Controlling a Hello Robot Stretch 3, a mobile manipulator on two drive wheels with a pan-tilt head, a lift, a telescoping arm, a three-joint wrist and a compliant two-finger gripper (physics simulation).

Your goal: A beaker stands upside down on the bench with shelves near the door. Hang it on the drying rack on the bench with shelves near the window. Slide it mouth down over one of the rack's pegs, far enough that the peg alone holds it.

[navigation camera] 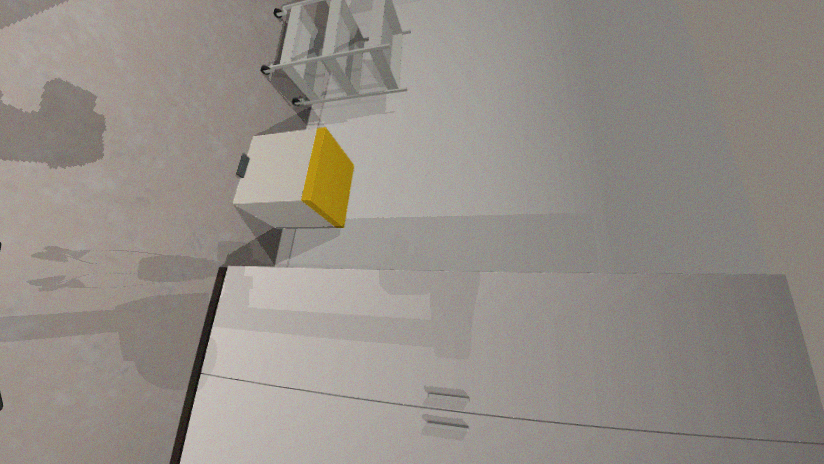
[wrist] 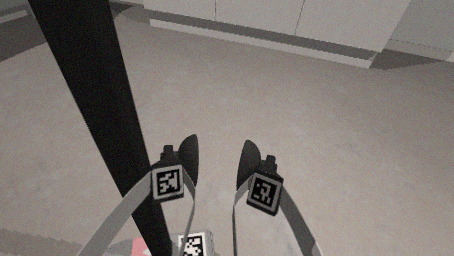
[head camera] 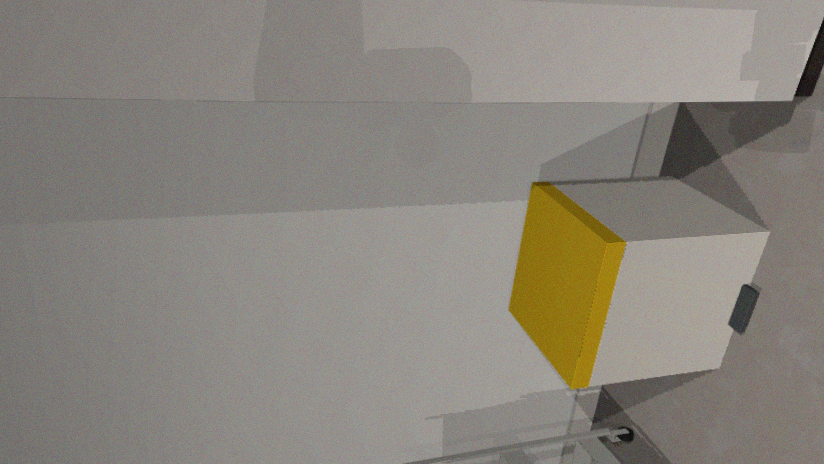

Observation:
In view: my gripper [wrist: 219,154], a white bin with yellow face [head camera: 617,280] and a counter over white cabinets [wrist: 355,40].
The white bin with yellow face also shows in the navigation camera view [navigation camera: 301,179].

